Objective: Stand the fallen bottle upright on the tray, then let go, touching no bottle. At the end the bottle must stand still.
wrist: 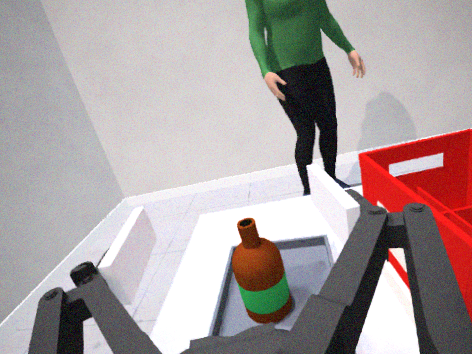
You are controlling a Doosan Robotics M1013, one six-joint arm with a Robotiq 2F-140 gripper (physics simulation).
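Places are measured from the arm's base along level axes (x ahead, y left, z up), in metres.
Where they show: gripper, fingertip midpoint: (228, 203).
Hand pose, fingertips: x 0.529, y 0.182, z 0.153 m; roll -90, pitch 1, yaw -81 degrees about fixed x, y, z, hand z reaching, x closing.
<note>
After its pixels a point has its place.
The brown bottle with a green band (261, 277) {x 0.626, y 0.194, z -0.013 m} stands upright on the grey tray (310, 264) {x 0.740, y 0.126, z -0.102 m}, its open neck toward the top of the wrist view. No other bottle shows on the visible part of the tray. My gripper (228, 203) {x 0.529, y 0.182, z 0.153 m} is wide open, with one white finger pad at the left and one at the right. The bottle shows between the two fingers in the view, with a visible gap to each pad, and neither pad touches it. The near part of the tray is hidden behind the gripper's dark body.
The tray lies on a white table (182, 280) {x 0.747, y 0.378, z -0.107 m}. A red crate (395, 187) {x 0.669, y 0.005, z 0.063 m} is at the right, behind the right finger's linkage. A person in a green top and black trousers (305, 95) stands beyond the table, in front of the wall.
</note>
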